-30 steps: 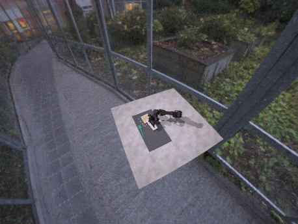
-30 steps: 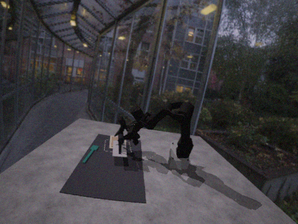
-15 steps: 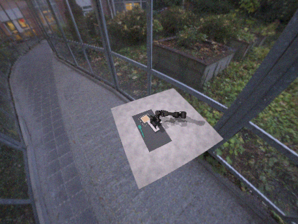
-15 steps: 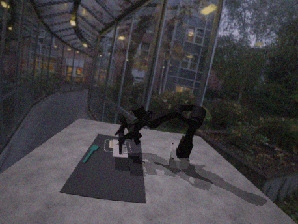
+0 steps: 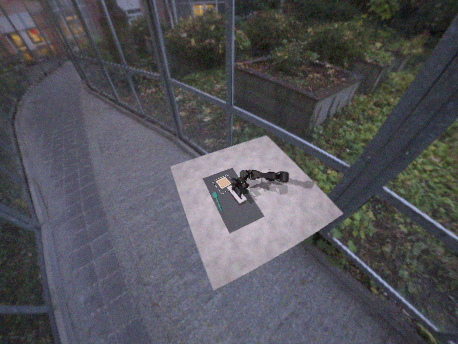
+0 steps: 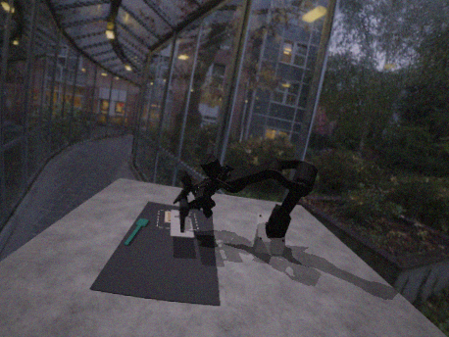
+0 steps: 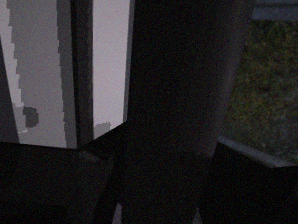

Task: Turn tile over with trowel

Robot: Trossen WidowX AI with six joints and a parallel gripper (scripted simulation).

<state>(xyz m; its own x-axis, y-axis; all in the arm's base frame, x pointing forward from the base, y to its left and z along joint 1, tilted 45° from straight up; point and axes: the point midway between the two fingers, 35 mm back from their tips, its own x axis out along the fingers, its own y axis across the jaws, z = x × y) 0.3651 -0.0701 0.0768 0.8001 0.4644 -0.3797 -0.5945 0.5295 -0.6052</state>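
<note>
Right now my gripper tip is 3 cm to the left of the dark mat and 16 cm above it. Also, from my gripper tip: cream tile (1 cm behind, 21 cm to the right, 14 cm below); green trowel (14 cm ahead, 6 cm to the right, 14 cm below).
</note>
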